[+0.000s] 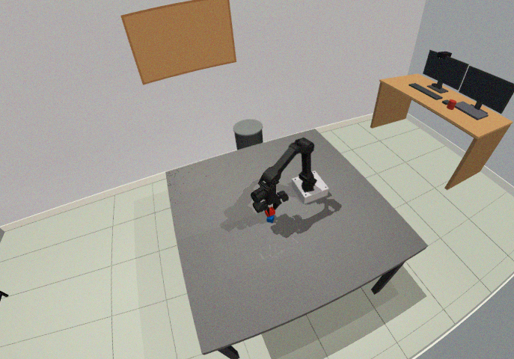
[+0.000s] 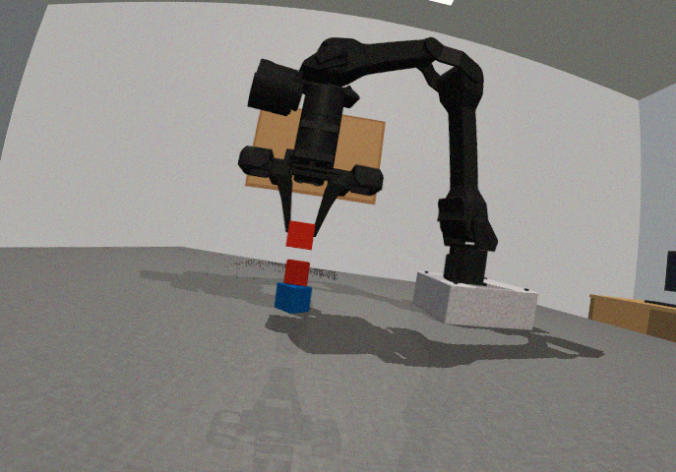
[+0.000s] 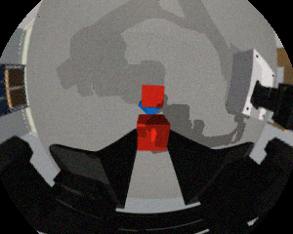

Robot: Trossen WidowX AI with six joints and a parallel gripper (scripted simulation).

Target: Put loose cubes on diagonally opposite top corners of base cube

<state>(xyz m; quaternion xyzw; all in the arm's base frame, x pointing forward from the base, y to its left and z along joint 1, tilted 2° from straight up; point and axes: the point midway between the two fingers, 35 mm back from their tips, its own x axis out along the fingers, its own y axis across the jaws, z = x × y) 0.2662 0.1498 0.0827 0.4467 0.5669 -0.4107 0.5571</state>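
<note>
The blue cube is 20 mm to the right of my gripper tip and 90 mm below it. The rest, counted from my gripper tip: red cube: right at my gripper tip.
</note>
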